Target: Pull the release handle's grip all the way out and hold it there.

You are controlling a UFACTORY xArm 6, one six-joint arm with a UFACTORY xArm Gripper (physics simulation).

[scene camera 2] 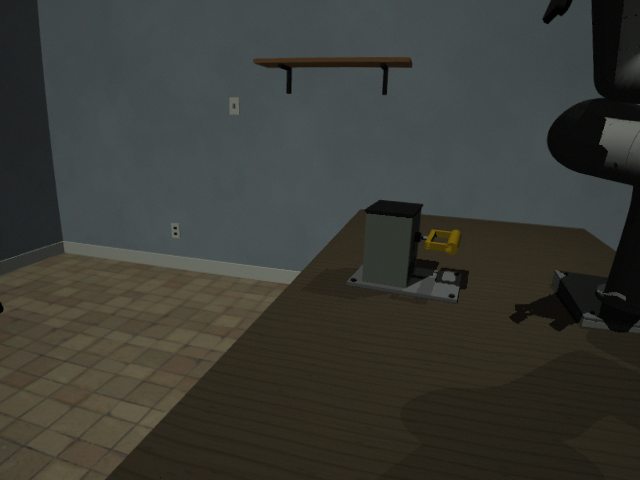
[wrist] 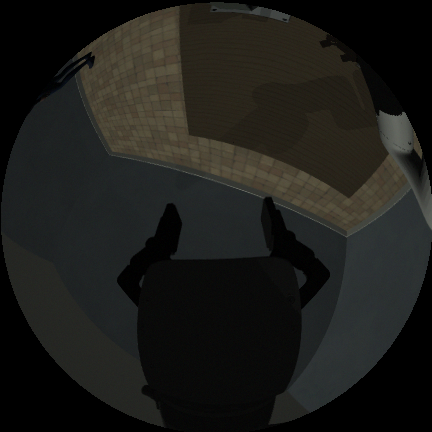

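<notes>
The release handle's yellow grip [scene camera 2: 453, 241] is a bar on a square yellow frame, sticking out from the right side of a grey-green box [scene camera 2: 390, 250] with a black top. A short rod shows between frame and box. The box stands on a light grey base plate [scene camera 2: 434, 291] [wrist: 272, 14], cut off at the top edge in the wrist view, where the grip does not show. My gripper [wrist: 219, 209] is open and empty, its two dark fingers wide apart against the wall. It is away from the grip. A dark finger-like part shows at the top right in the scene view.
The dark wooden table [scene camera 2: 320, 361] [wrist: 225, 100] carries the box and my arm [scene camera 2: 620, 139] [wrist: 395, 130] at the right. A wooden shelf [scene camera 2: 333, 62] is on the wall behind. A person's legs [wrist: 75, 70] show at the upper left in the wrist view.
</notes>
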